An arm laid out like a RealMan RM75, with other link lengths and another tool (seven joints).
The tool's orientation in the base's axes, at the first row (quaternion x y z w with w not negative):
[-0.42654, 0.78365, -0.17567, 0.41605]
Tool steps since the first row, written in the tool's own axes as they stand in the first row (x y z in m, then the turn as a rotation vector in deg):
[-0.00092, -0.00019, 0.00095, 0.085, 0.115, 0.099]
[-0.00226, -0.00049, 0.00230, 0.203, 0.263, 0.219]
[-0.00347, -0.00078, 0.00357, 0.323, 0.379, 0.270]
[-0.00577, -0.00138, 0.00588, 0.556, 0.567, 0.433]
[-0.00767, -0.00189, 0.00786, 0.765, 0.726, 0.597]
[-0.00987, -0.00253, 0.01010, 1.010, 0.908, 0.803]
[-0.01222, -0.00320, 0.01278, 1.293, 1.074, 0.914]
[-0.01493, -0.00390, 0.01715, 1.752, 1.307, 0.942]
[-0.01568, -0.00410, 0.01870, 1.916, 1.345, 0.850]
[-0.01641, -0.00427, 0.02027, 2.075, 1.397, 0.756]
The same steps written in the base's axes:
[0.00113, 0.00072, 0.00002, -0.005, 0.005, -0.174]
[0.00276, 0.00174, 0.00008, -0.021, 0.003, -0.397]
[0.00428, 0.00266, 0.00012, -0.075, -0.024, -0.561]
[0.00711, 0.00438, 0.00029, -0.110, -0.093, -0.893]
[0.00951, 0.00579, 0.00039, -0.122, -0.159, -1.195]
[0.01228, 0.00739, 0.00057, -0.123, -0.237, -1.555]
[0.01546, 0.00913, 0.00059, -0.203, -0.364, -1.867]
[0.02012, 0.01129, -0.00020, -0.435, -0.602, -2.261]
[0.02168, 0.01191, -0.00061, -0.576, -0.721, -2.313]
[0.02324, 0.01253, -0.00107, -0.725, -0.828, -2.370]

